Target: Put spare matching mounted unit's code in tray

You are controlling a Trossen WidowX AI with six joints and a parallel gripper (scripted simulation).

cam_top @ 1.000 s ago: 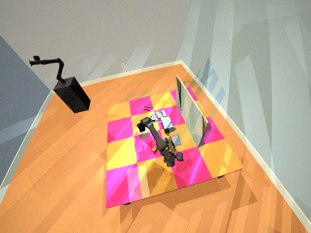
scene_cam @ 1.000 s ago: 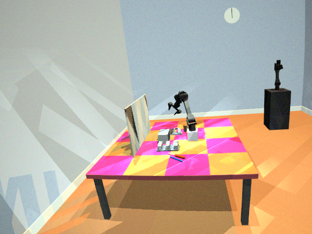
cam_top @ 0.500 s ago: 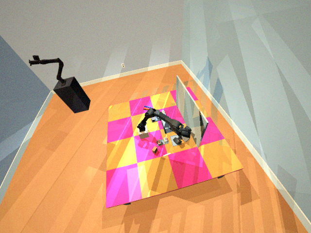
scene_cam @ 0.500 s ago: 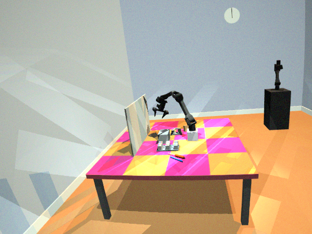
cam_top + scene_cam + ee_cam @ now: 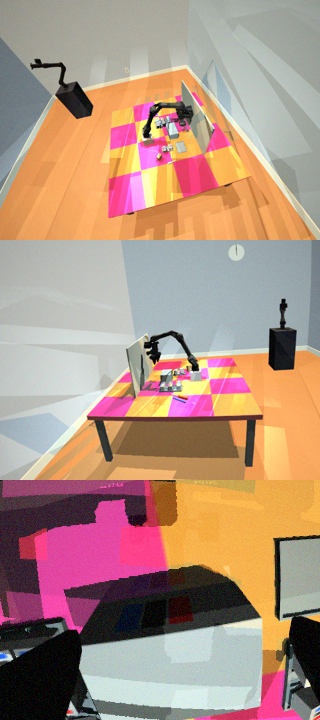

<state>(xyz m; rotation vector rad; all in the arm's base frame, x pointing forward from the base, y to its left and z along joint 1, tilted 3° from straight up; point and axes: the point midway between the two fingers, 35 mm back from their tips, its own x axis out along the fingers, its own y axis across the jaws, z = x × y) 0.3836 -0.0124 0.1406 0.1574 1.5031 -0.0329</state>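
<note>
My gripper tip is 200 mm past the small rack, 160 mm to the left of it and 180 mm above it. The rest, counted from my gripper tip: mirror panel 140 mm ahead, 20 mm to the left, 40 mm above; flat grey tray 50 mm behind, 180 mm to the right, 190 mm below; grey mounted unit 100 mm behind, 30 mm to the left, 140 mm below.
</note>
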